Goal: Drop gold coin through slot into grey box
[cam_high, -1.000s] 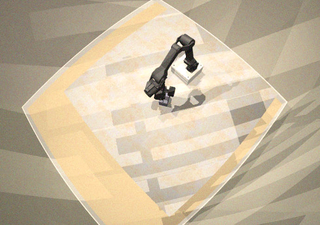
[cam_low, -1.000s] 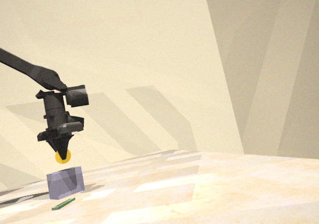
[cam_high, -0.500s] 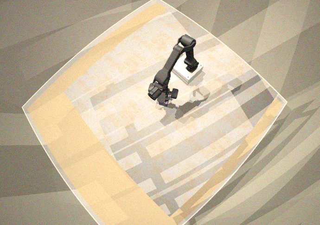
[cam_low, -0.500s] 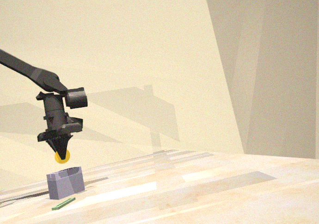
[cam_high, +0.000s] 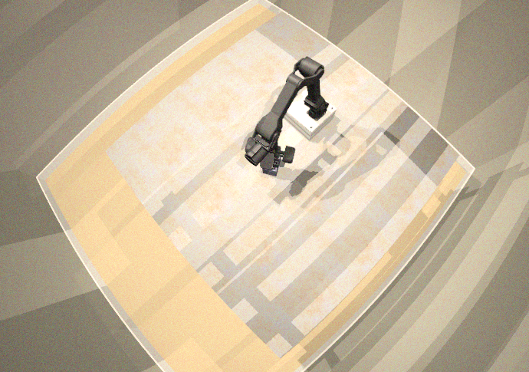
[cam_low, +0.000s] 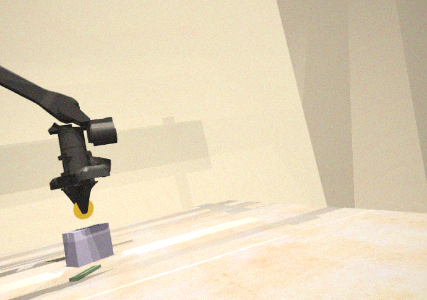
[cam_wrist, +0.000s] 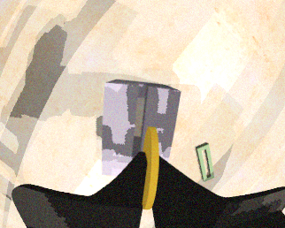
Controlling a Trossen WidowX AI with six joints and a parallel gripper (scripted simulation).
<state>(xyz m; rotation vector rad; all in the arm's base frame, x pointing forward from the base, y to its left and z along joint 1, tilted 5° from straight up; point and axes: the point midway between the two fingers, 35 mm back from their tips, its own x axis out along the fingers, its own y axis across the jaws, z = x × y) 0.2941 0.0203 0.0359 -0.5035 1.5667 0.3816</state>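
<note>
Now: the gold coin 10 mm above my gripper tip.
</note>
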